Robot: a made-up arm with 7 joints.
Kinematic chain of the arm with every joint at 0, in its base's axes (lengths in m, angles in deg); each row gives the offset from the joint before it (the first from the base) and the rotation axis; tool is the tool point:
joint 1: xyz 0 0 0.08 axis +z
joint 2: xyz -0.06 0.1 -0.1 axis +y
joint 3: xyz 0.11 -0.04 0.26 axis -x
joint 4: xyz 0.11 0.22 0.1 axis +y
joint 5: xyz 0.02 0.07 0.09 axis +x
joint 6: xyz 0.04 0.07 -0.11 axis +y
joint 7: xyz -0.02 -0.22 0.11 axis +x
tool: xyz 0 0.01 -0.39
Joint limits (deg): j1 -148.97..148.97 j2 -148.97..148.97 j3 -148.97..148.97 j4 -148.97..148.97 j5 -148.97..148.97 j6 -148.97..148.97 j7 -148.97..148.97
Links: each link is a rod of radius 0.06 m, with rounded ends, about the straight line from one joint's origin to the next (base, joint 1, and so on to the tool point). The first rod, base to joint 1, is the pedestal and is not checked.
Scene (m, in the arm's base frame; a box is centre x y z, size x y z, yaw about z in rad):
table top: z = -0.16
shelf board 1: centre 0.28 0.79 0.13 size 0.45 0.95 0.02 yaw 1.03
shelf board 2: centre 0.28 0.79 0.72 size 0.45 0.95 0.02 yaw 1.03
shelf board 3: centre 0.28 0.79 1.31 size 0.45 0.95 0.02 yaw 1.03
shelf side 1: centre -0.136 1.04 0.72 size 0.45 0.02 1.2 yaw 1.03
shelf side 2: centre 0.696 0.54 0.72 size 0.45 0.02 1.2 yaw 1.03
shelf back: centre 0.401 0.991 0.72 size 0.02 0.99 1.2 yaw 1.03
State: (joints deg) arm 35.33 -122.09 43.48 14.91 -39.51 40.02 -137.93
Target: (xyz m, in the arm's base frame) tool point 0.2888 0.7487 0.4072
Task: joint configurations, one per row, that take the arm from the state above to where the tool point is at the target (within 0.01 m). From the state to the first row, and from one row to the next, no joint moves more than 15 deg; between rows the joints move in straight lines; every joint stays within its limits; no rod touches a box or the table.
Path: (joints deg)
1: 36.21 -117.99 57.79 23.22 -36.77 35.53 -141.61
2: 37.08 -113.90 72.09 31.54 -34.03 31.04 -145.29
3: 37.96 -109.80 86.40 39.85 -31.29 26.55 -148.97
4: 24.80 -106.37 83.71 31.85 -38.99 25.74 -148.97
5: 11.64 -102.93 81.02 23.86 -46.70 24.93 -148.97
6: -1.52 -99.50 78.34 15.86 -54.40 24.12 -148.97
7: -14.68 -96.06 75.65 7.87 -62.10 23.31 -148.97
8: -27.84 -92.63 72.96 -0.13 -69.81 22.50 -148.97

